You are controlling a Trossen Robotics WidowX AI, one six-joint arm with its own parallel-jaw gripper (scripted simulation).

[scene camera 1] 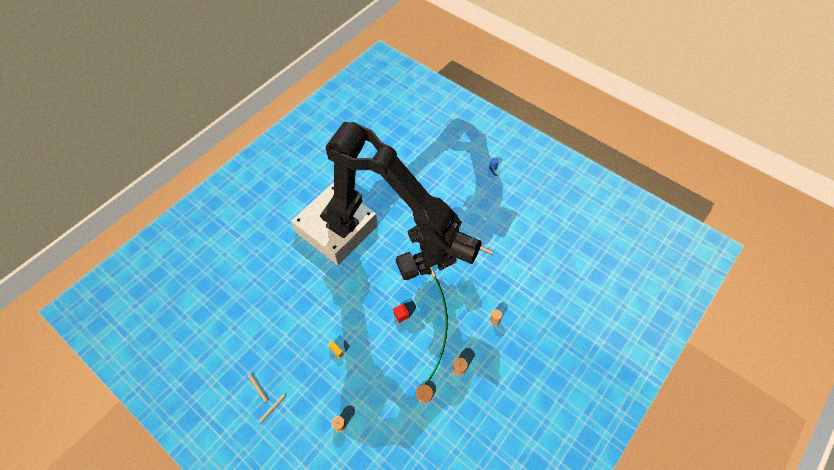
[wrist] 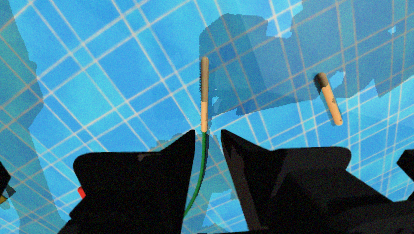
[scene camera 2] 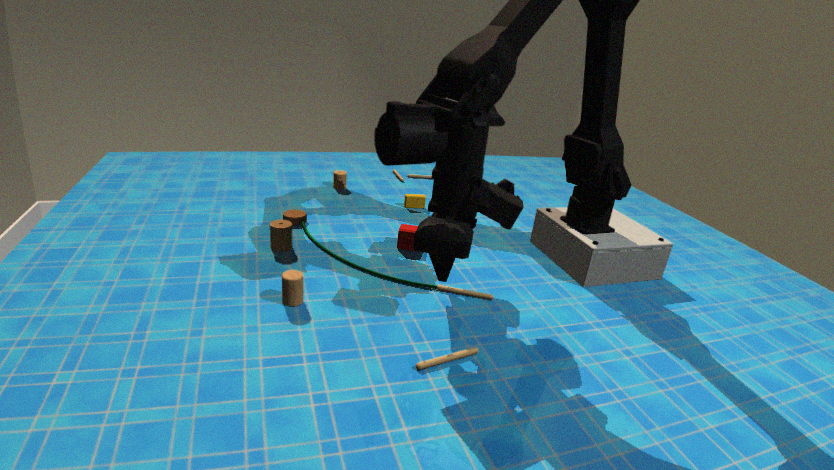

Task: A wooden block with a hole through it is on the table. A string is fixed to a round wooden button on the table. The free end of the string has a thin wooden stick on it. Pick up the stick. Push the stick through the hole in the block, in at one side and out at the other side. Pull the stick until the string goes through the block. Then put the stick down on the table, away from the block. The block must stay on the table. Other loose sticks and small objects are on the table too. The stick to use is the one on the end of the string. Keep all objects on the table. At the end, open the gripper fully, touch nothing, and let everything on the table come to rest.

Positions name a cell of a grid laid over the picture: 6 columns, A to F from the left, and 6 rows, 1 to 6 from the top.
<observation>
My gripper shows in scene camera 1 (D4), in the wrist view (D4) and in scene camera 2 (D4).
</observation>
